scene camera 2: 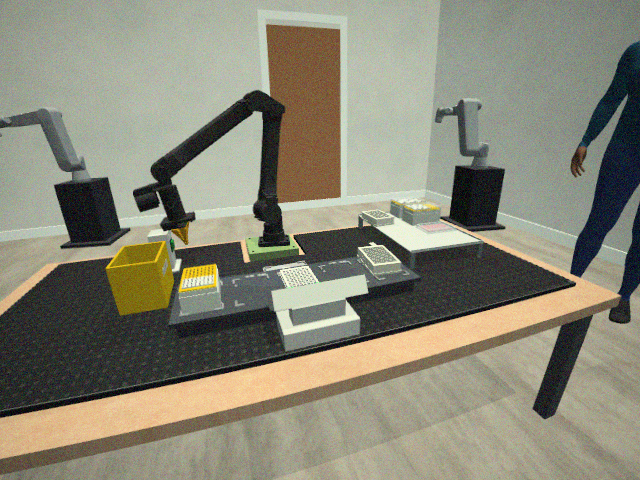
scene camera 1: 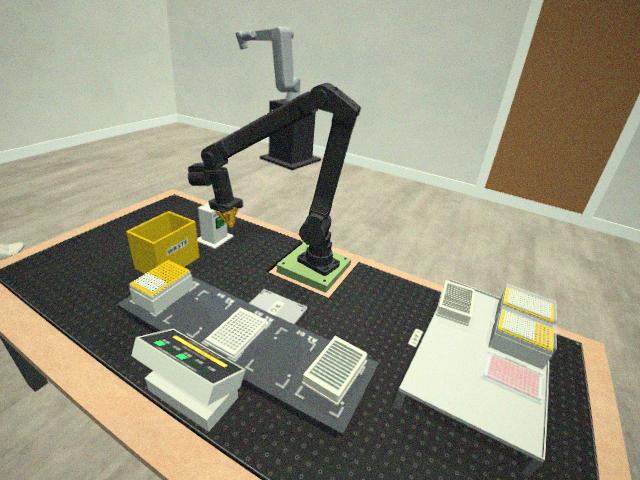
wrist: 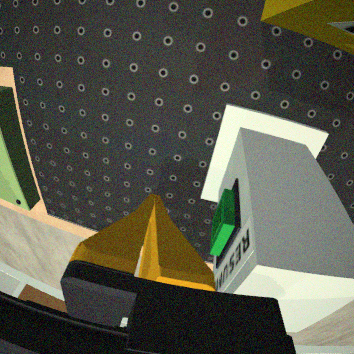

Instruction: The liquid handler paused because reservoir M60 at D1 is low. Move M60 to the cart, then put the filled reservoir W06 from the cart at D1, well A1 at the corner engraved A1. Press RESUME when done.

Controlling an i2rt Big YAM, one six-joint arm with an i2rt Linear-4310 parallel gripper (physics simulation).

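Places are measured from the arm's base along level axes (x right, y ahead, z up), in centimetres.
Pixels of known places: gripper, fingertip midpoint: [scene camera 2: 187,244] [scene camera 1: 231,226] [wrist: 152,201]; arm's base, origin of the base link: [scene camera 2: 274,242] [scene camera 1: 318,263].
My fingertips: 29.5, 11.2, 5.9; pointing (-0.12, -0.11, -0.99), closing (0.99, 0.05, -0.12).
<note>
Ahead of a thing's pixels: the offset from my fingertips to its middle, as dx, dy, dz. "pt": to the spot under its first point. Level surfaces: height alone.
My gripper [scene camera 1: 232,226] [scene camera 2: 186,243] [wrist: 152,201] is shut and empty, its orange tips pointing down beside the green RESUME button {+4.9, +1.1, +0.5} [scene camera 1: 219,221] [wrist: 223,225]. In the wrist view a gap shows between the tips and the button. The button is on the side of a grey-white box {+7.9, +1.6, -1.0} [scene camera 1: 207,227] [scene camera 2: 159,236] [wrist: 290,200]. A pale reservoir with long troughs {-60.2, +22.4, -0.9} [scene camera 1: 336,365] [scene camera 2: 378,256] sits flat at the right end of the dark deck {dz -2.8} [scene camera 1: 268,374]. Another pale reservoir {-72.8, -16.3, +0.0} [scene camera 1: 458,299] [scene camera 2: 377,215] stands at the cart's back left corner. Their labels and the A1 engraving are unreadable.
A yellow waste bin {+6.5, +21.2, -0.8} [scene camera 1: 162,242] [scene camera 2: 139,281] stands near the button box. The deck also holds a tip rack {-11.9, +33.0, +0.5} [scene camera 1: 160,284] and a white plate {-36.4, +28.7, -2.0} [scene camera 1: 237,330]; a console {pt -41.0, +44.4, +5.3} [scene camera 1: 188,361] stands in front. The cart {-84.4, -6.3, -4.2} [scene camera 1: 465,397] [scene camera 2: 423,239] carries tip racks {-90.4, -12.5, +4.3} [scene camera 1: 524,328] and a pink plate {-91.7, -1.8, -0.8} [scene camera 1: 514,376].
</note>
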